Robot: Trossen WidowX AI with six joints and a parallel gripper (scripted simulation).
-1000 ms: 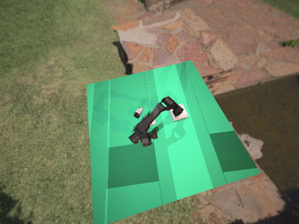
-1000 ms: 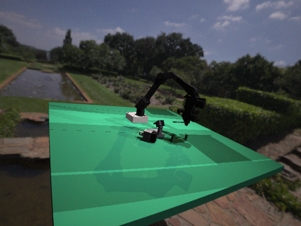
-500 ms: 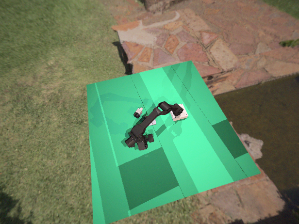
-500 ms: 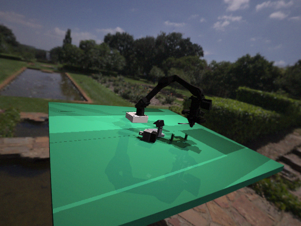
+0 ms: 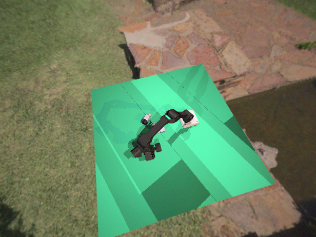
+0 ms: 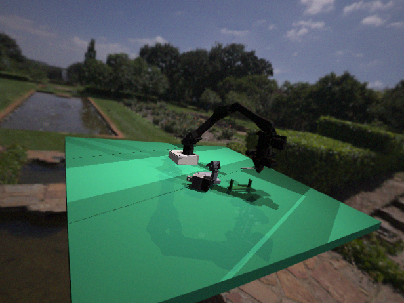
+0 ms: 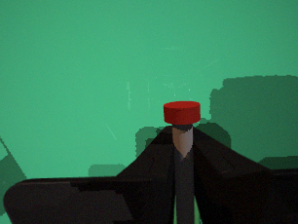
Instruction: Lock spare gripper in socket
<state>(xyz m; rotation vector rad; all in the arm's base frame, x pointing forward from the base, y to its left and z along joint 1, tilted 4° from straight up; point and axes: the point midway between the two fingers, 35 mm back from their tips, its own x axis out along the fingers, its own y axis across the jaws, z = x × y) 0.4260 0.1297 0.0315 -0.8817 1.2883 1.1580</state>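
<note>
The green cradle is 100 mm to the right of my gripper tip, 60 mm below it and 20 mm behind it. Also, from my gripper tip: grey mount: 190 mm to the right, 150 mm behind, 30 mm below; spare gripper: 320 mm to the right, 110 mm behind, 50 mm below.
</note>
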